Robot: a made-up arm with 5 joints. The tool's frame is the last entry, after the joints.
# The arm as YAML. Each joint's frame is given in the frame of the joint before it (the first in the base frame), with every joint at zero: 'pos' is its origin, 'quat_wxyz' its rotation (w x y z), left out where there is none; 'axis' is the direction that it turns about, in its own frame. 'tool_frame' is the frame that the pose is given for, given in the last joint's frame.
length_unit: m
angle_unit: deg
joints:
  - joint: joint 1
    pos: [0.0, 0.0, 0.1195]
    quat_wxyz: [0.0, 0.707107, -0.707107, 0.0]
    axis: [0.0, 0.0, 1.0]
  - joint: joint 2
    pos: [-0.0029, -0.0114, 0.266]
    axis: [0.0, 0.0, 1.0]
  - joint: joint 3
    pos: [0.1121, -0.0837, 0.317]
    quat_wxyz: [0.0, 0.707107, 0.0, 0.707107]
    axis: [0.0, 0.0, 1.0]
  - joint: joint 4
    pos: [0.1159, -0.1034, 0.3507]
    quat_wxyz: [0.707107, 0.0, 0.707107, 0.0]
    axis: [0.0, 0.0, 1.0]
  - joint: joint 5
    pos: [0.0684, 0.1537, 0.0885]
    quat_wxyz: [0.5, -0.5, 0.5, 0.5]
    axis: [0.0, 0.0, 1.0]
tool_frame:
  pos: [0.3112, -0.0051, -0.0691]
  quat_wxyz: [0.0, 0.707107, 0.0, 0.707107]
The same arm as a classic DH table. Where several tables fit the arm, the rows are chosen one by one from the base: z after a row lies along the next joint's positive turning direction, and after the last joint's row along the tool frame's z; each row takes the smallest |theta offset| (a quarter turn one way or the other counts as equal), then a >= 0, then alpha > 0; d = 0 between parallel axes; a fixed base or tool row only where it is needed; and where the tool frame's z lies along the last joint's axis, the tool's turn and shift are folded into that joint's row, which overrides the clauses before.
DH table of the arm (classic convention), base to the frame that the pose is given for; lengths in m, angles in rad. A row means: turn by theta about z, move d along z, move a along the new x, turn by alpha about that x. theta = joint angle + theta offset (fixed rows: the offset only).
base (fixed): d 0, theta0 0, a 0, alpha 3.1416
joint 1: d 0, theta0 -0.2491, a 0.0118, alpha 0
joint 2: d 0.4635, theta0 0.2491, a 0.0837, alpha -1.5708
joint 3: d 0.4628, theta0 0, a -0.1034, alpha 1.5708
joint 4: d 0.2044, theta0 -1.5708, a 0.0684, alpha -1.5708
joint 5: d 0.0846, theta0 0, a 0.0051, alpha -1.5708
tool (fixed): d 0.3112, theta0 -1.5708, a 0, alpha 0

